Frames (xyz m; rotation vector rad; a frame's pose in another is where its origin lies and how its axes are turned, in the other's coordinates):
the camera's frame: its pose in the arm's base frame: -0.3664 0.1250 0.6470 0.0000 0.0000 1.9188
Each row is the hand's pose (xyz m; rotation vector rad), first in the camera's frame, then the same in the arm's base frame.
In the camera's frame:
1: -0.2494 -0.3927 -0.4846 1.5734 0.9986 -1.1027
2: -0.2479 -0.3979 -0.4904 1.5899 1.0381 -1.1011
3: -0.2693 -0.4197 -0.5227 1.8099 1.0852 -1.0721
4: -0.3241 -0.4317 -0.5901 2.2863 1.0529 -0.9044
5: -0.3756 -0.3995 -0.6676 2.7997 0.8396 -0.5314
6: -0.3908 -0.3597 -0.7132 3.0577 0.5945 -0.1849
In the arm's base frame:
1: 0.0878 0.0245 0.1624 0.0796 1.7337 0.2873
2: 0.0922 0.0277 0.1566 0.0582 1.7643 0.2682
3: 0.1200 0.0150 0.1243 0.1386 1.9407 0.1615
4: 0.1499 -0.0325 0.0569 0.4138 2.2765 0.0016
5: 0.1372 -0.0918 -0.0206 0.8645 2.6083 -0.0910
6: 0.1050 -0.1197 -0.0662 1.2343 2.7687 -0.0770

